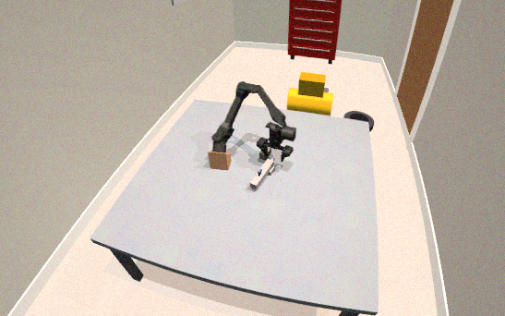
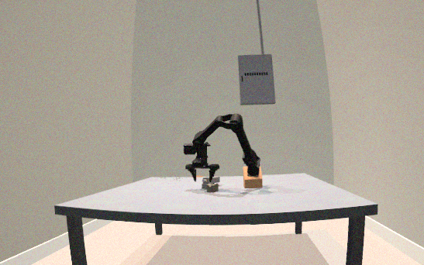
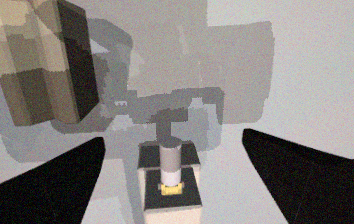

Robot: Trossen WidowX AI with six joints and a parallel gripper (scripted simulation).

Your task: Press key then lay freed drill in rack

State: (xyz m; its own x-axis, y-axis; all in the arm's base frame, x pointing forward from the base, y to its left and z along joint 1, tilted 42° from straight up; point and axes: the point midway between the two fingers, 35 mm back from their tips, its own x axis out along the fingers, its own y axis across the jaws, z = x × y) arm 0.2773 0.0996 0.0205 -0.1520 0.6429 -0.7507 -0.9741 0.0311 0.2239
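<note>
Right now the drill is 6 cm to the right of my gripper tip and 1 cm behind it. The rest, counted from my gripper tip: dark key: 15 cm to the right, 3 cm behind, 1 cm above; holder block: 7 cm behind, 6 cm to the left, 3 cm below.
</note>
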